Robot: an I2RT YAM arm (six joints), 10 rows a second.
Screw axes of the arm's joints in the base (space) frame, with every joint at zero. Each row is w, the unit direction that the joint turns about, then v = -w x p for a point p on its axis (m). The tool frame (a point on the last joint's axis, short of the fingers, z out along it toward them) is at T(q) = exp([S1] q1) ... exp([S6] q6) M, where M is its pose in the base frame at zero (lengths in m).
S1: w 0 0 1 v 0 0 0
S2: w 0 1 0 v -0.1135 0 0.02
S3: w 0 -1 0 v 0.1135 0 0.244
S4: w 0 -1 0 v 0.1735 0 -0.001
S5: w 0 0 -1 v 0 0.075 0
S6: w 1 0 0 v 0 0.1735 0
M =
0 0 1 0.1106
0 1 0 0
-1 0 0 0.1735
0 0 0 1
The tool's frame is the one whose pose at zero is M.
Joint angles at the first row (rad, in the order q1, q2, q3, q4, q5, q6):
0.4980, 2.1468, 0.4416, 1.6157, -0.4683, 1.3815
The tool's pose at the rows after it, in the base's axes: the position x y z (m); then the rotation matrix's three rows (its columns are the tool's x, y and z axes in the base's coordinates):
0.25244 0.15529 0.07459; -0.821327 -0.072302 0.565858; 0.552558 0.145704 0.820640; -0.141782 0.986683 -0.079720
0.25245 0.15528 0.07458; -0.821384 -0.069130 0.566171; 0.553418 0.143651 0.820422; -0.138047 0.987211 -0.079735
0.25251 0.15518 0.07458; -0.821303 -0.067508 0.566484; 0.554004 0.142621 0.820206; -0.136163 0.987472 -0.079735
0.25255 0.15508 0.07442; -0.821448 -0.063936 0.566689; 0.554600 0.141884 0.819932; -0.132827 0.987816 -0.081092
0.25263 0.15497 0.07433; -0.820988 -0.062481 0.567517; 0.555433 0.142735 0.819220; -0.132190 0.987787 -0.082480
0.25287 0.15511 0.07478; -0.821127 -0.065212 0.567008; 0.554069 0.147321 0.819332; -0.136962 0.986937 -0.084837
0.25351 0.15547 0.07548; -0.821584 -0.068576 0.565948; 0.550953 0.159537 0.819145; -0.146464 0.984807 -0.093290
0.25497 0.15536 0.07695; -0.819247 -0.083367 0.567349; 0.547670 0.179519 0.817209; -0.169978 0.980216 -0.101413
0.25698 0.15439 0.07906; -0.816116 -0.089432 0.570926; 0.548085 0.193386 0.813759; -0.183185 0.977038 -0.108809
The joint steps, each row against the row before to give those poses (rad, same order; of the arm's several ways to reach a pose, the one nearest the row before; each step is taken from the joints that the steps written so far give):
-0.0008, 0.0003, 0.0007, -0.0004, 0.0000, 0.0061
0.0000, 0.0001, 0.0000, 0.0001, 0.0004, 0.0038
-0.0004, 0.0000, 0.0000, 0.0000, 0.0000, 0.0019
-0.0003, 0.0000, 0.0000, -0.0015, 0.0000, 0.0027
-0.0004, -0.0005, 0.0000, -0.0020, 0.0008, 0.0000
0.0000, -0.0041, 0.0008, -0.0076, -0.0004, -0.0061
0.0000, -0.0096, 0.0023, -0.0214, -0.0004, -0.0141
-0.0026, -0.0133, 0.0038, -0.0263, 0.0000, -0.0282
-0.0062, -0.0164, 0.0038, -0.0286, -0.0007, -0.0176

